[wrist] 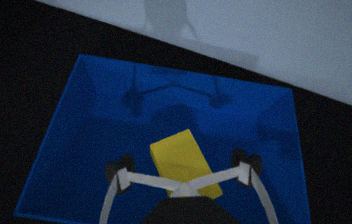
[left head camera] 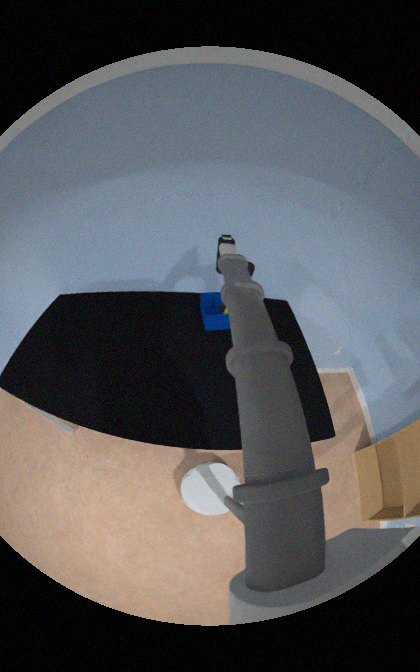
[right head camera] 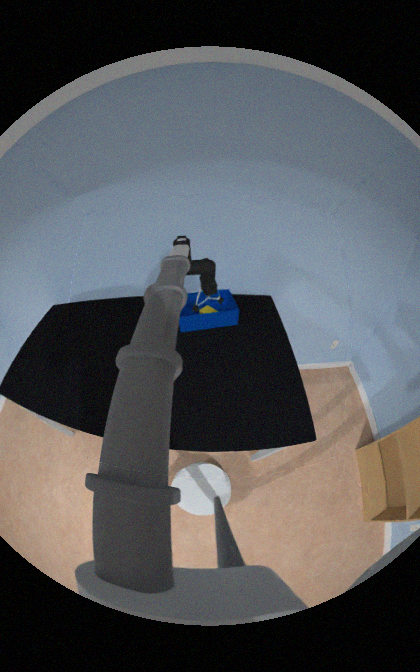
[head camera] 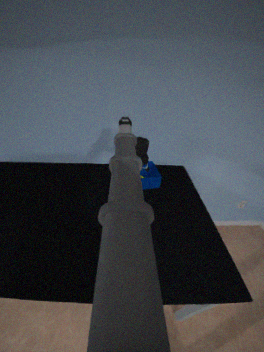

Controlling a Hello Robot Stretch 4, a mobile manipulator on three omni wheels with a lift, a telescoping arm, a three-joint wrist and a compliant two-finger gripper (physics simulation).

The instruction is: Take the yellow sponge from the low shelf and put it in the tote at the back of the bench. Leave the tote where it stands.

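Places are measured from the robot's base along level axes (x ahead, y left, z up), in metres.
Where they show: gripper, fingertip midpoint: [wrist: 182, 163].
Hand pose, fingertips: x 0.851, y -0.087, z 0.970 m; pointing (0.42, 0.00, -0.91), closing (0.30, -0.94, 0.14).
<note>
Each offset is from my fingertips to the top centre of the thing. Level surfaces: height alone.
The yellow sponge @(dx +0.003, dy -0.008, dz -0.036 m) [wrist: 181, 155] [right head camera: 207, 310] [left head camera: 226, 310] lies tilted inside the blue tote, turned at an angle to the fingers. The blue tote @(dx +0.022, dy +0.011, dz +0.016 m) [wrist: 112, 75] [right head camera: 215, 321] [left head camera: 215, 322] [head camera: 152, 181] stands at the back of the black bench @(dz -0.084 m) [right head camera: 240, 390] [left head camera: 125, 360] [head camera: 45, 235]. My gripper [wrist: 182, 163] [right head camera: 208, 305] is open over the tote, its fingertips spread wide on both sides of the sponge with gaps between. The arm hides part of the tote in the head view and left head view. The lower end of the sponge is partly behind the finger linkage in the wrist view.
The wall stands close behind the bench and tote. A wooden shelf unit [left head camera: 369, 485] [right head camera: 370, 482] stands at the right. A round white object [left head camera: 205, 495] [right head camera: 200, 500] is in front of the bench. My extended arm [head camera: 125, 260] crosses above the bench.
</note>
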